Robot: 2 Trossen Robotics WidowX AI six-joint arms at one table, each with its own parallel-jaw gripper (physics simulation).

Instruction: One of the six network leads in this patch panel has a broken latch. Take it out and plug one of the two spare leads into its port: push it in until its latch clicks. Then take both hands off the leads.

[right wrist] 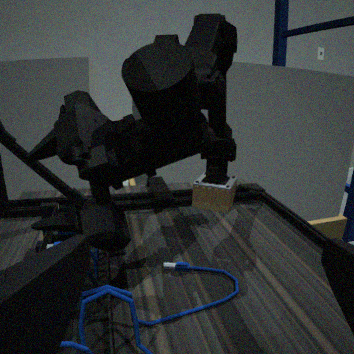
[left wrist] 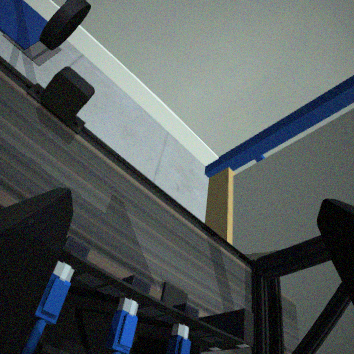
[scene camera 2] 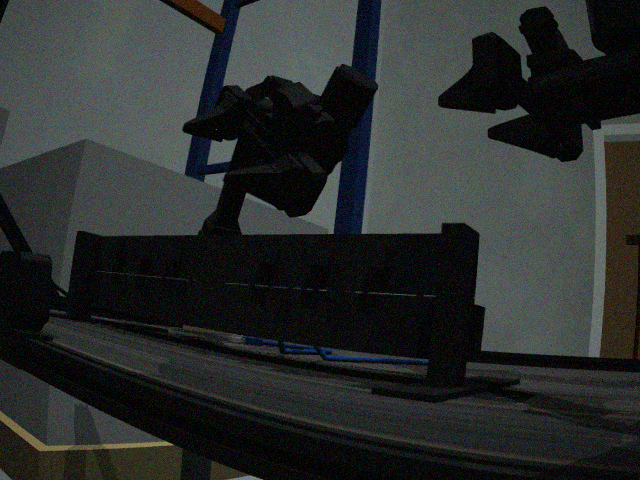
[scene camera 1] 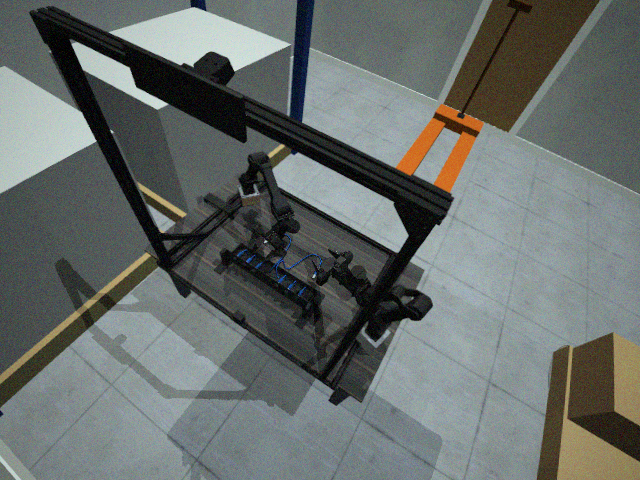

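Where they show: left gripper, fingertip midpoint: point(right wrist: 29, 190) point(left wrist: 200, 206) point(scene camera 2: 203, 151) point(scene camera 1: 255, 255); right gripper, fingertip midpoint: point(right wrist: 209, 250) point(scene camera 2: 465, 118) point(scene camera 1: 320, 254); left arm's base, origin of the base link: point(right wrist: 215, 179) point(scene camera 1: 248, 190); right arm's base, origin of the base link: point(scene camera 1: 374, 331).
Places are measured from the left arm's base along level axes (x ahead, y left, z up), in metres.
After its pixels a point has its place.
The black patch panel point(scene camera 1: 268, 270) point(scene camera 2: 361, 320) stands across the table; six blue leads sit along it in scene camera 1, three on each side of a gap. Three plugged leads point(left wrist: 54, 296) @[x 0.499, y -0.088, z 0.026 m] point(left wrist: 124, 331) @[x 0.456, y -0.116, z 0.026 m] point(left wrist: 179, 345) @[x 0.417, y -0.152, z 0.023 m] show in the left wrist view. The broken latch cannot be made out. One spare lead's plug point(right wrist: 176, 265) @[x 0.322, y 0.015, z -0.060 m] lies on the table, its cable curving round. The other spare's clear plug point(scene camera 1: 313, 276) @[x 0.592, y 0.157, z -0.058 m] lies near the right gripper. My left gripper point(scene camera 1: 262, 246) @[x 0.508, y -0.100, z 0.131 m] point(scene camera 2: 206, 153) @[x 0.508, y -0.100, z 0.131 m] point(left wrist: 200, 206) @[x 0.508, y -0.100, z 0.131 m] is open and tilted above the panel. My right gripper point(scene camera 1: 324, 266) @[x 0.625, y 0.143, z 0.191 m] point(scene camera 2: 463, 117) @[x 0.625, y 0.143, z 0.191 m] point(right wrist: 209, 250) @[x 0.625, y 0.143, z 0.191 m] is open, raised above the table.
A black overhead frame point(scene camera 1: 336, 155) @[x 0.909, y -0.067, z 0.966 m] spans the table point(scene camera 1: 206, 268) @[x 0.383, y -0.312, z -0.069 m] point(right wrist: 200, 305) @[x 0.392, y 0.083, z -0.070 m]. Spare cables point(right wrist: 107, 289) @[x 0.515, y 0.008, z 0.034 m] loop beside the panel. The left arm's base block point(right wrist: 214, 196) @[x 0.050, y 0.012, z -0.029 m] stands at the far edge in the right wrist view. Large grey boxes and an orange pallet jack point(scene camera 1: 421, 144) stand beyond the table.
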